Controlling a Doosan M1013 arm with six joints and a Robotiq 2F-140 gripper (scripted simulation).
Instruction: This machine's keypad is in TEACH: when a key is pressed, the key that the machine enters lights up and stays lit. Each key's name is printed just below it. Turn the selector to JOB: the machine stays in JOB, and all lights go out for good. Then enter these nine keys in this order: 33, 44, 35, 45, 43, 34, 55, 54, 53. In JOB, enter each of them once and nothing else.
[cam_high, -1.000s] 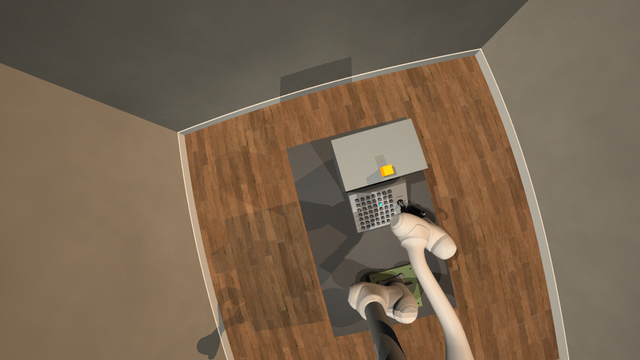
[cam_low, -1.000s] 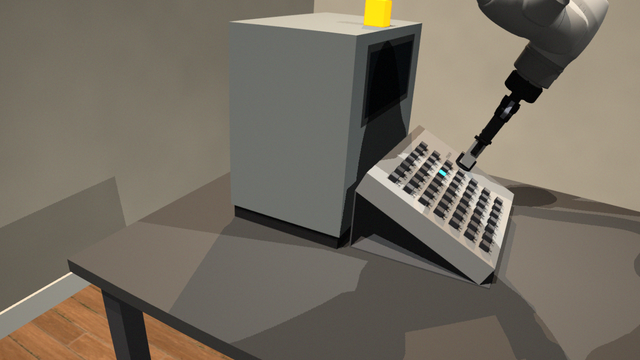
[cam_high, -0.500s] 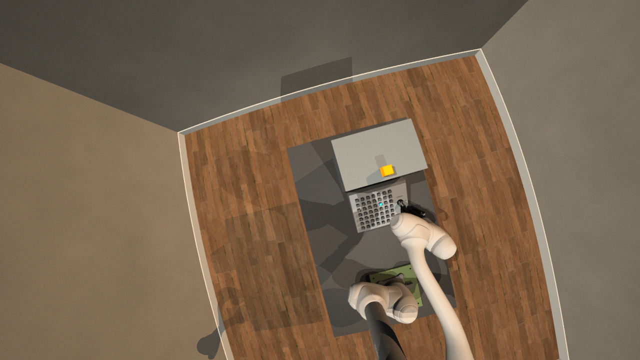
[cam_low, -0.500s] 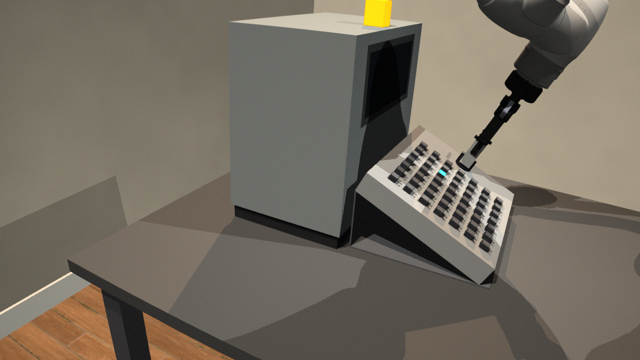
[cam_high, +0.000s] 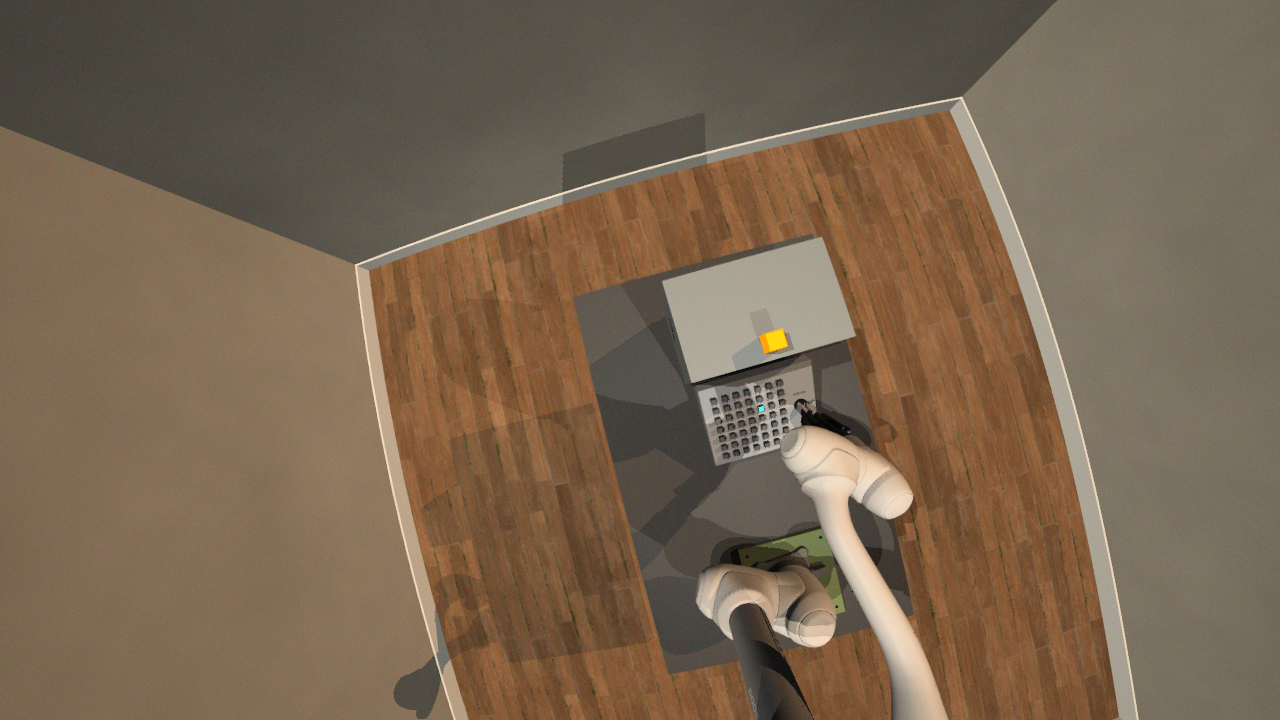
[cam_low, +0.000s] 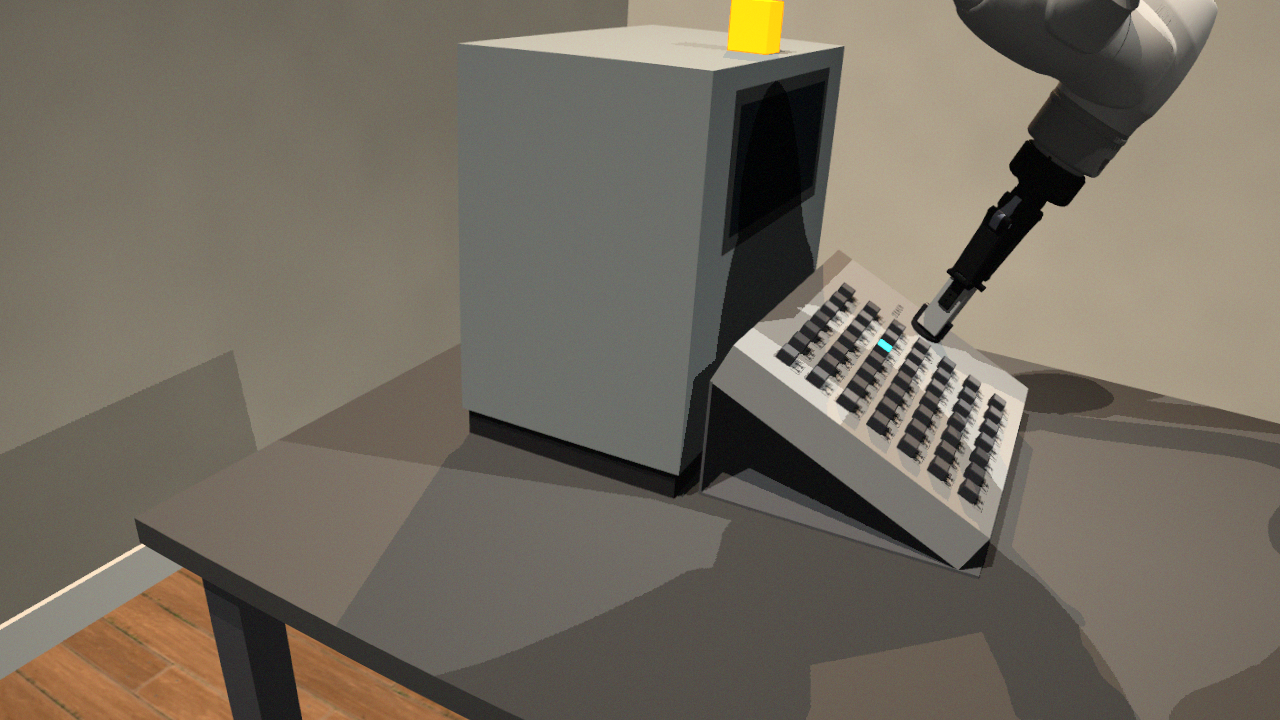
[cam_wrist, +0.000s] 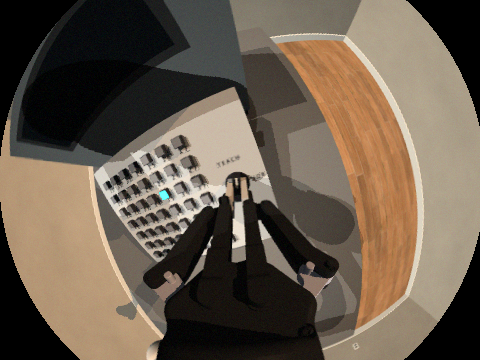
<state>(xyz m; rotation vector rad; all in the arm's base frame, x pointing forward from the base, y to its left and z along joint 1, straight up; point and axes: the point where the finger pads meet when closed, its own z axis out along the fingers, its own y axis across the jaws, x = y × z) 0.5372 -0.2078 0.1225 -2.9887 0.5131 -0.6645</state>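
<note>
Right now the black selector knob is 2 cm ahead of my hand and 2 cm below it. The rest, counted from my hand: sloped grey keypad (4 cm ahead, 11 cm to the left, 7 cm below).
</note>
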